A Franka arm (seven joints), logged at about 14 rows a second.
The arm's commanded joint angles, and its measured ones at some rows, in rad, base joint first. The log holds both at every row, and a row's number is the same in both.
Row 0, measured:
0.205, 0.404, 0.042, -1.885, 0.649, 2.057, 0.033
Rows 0 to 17, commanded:
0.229, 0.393, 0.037, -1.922, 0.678, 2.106, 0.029
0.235, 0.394, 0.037, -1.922, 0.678, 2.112, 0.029
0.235, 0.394, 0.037, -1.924, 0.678, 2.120, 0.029
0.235, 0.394, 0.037, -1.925, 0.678, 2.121, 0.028
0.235, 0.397, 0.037, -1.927, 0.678, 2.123, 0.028
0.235, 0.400, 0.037, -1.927, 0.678, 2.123, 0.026
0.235, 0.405, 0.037, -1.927, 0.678, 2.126, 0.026
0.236, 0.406, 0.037, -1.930, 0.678, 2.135, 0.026
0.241, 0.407, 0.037, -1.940, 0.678, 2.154, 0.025
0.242, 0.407, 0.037, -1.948, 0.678, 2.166, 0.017
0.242, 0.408, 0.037, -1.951, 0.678, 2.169, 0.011
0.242, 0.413, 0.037, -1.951, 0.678, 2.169, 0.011
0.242, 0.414, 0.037, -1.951, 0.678, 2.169, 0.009
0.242, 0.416, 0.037, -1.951, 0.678, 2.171, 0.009
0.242, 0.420, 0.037, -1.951, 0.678, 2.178, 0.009
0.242, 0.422, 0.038, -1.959, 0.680, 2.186, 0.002
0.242, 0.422, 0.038, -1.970, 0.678, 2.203, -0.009
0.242, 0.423, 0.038, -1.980, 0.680, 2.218, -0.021
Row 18, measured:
0.230, 0.409, 0.043, -1.938, 0.653, 2.164, 0.027
